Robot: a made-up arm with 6 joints.
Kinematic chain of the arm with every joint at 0, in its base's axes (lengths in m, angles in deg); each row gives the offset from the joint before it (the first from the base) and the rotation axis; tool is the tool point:
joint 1: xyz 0 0 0.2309 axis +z
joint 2: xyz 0 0 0 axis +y
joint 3: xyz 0 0 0.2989 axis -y
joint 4: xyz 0 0 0 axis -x
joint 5: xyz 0.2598 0 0 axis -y
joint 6: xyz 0 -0.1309 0 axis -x
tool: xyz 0 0 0
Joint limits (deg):
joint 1: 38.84..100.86
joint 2: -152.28..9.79
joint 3: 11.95..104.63
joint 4: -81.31..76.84
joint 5: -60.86..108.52
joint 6: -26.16..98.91
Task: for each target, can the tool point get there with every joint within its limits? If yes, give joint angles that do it. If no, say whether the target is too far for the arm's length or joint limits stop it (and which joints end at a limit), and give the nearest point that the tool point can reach.
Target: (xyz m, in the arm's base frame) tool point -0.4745 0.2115 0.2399
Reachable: no: joint limits stop it (at a limit: joint 1, joint 2, joint 3, joint 4) | nearest point -0.0400 0.3134 0.4059 | short by 0.476 m
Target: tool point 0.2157 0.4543 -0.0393
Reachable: no: joint limits stop it (at a limit: joint 2, joint 3, joint 4) | nearest point 0.1355 0.2854 0.4059 | short by 0.483 m
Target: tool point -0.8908 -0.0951 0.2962
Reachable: no: too far | nearest point -0.4423 -0.3815 0.2815 | short by 0.532 m
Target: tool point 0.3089 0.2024 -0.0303
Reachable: no: joint limits stop it (at a limit: joint 1, joint 2, joint 3, joint 4) | nearest point 0.2580 0.1823 0.4059 | short by 0.440 m
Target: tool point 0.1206 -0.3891 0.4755
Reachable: yes | joints 90.83 -91.22 32.46 -28.58 73.59 14.86
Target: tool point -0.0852 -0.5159 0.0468
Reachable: yes | joints 71.21 -127.29 74.21 -49.19 76.76 26.19
